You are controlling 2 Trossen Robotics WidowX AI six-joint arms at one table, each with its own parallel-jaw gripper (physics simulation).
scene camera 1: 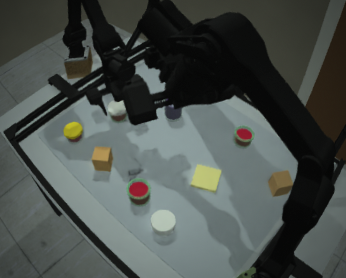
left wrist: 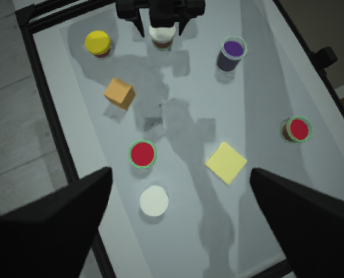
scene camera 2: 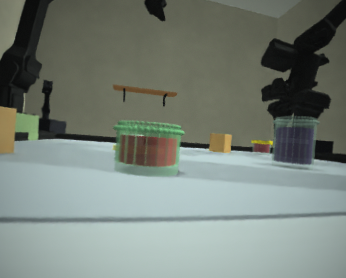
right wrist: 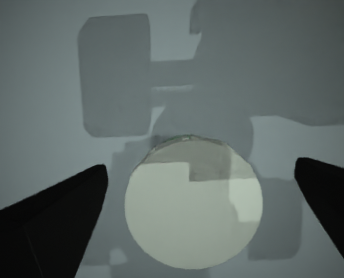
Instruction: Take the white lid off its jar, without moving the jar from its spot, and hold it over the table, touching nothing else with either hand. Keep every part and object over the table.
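Frame: origin at the left arm's base, x ahead, y left, z up, level; metres.
Seen in the pictures: left gripper, fingertip midpoint: [scene camera 1: 169, 107] [left wrist: 182, 175] [scene camera 2: 160, 11]; right gripper, fingertip midpoint: [scene camera 1: 118, 110] [left wrist: 161, 35] [scene camera 2: 283, 137] [right wrist: 200, 170]; right arm's base, origin of the base link: [scene camera 1: 77, 53].
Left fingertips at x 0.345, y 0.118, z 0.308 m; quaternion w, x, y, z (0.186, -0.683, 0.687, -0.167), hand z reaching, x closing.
Observation:
A point is followed by its place in that frame.
The white lid [scene camera 1: 117, 106] {x 0.706, y 0.147, z -0.011 m} [left wrist: 162, 32] {x 0.696, y 0.146, z -0.011 m} [right wrist: 193, 210] {x 0.707, y 0.147, z -0.011 m} sits on its upright red-brown jar [scene camera 1: 119, 118] {x 0.677, y 0.152, z -0.040 m} [left wrist: 162, 45] {x 0.677, y 0.147, z -0.038 m}. In the right wrist view the lid hides nearly all of the jar. My right gripper [left wrist: 161, 35] {x 0.685, y 0.148, z -0.010 m} [right wrist: 200, 170] {x 0.685, y 0.148, z -0.010 m} is open and empty, pointing down above the lid, with one fingertip out to each side and gaps between; its exact height is hard to tell. My left gripper [left wrist: 182, 175] {x 0.345, y 0.118, z 0.308 m} is open and empty, high above the table. The lid cannot be made out in scene camera 2.
A purple jar [scene camera 1: 173, 111] {x 0.613, y -0.017, z -0.013 m} [scene camera 2: 294, 145] {x 0.631, y -0.058, z -0.028 m} [left wrist: 229, 58] {x 0.611, y -0.016, z 0.011 m} stands near the lidded jar. Elsewhere are a yellow-lidded jar [scene camera 1: 73, 130] {x 0.669, y 0.314, z -0.018 m}, two red-filled jars [scene camera 1: 139, 190] {x 0.383, y 0.185, z -0.021 m} [scene camera 1: 244, 135] {x 0.446, y -0.196, z -0.032 m}, a white round object [scene camera 1: 163, 221] {x 0.274, y 0.160, z -0.029 m}, a yellow square [scene camera 1: 206, 178] {x 0.363, y -0.015, z -0.054 m} and orange blocks [scene camera 1: 102, 158] {x 0.516, y 0.252, z -0.008 m} [scene camera 1: 280, 183] {x 0.232, y -0.192, z -0.010 m}.

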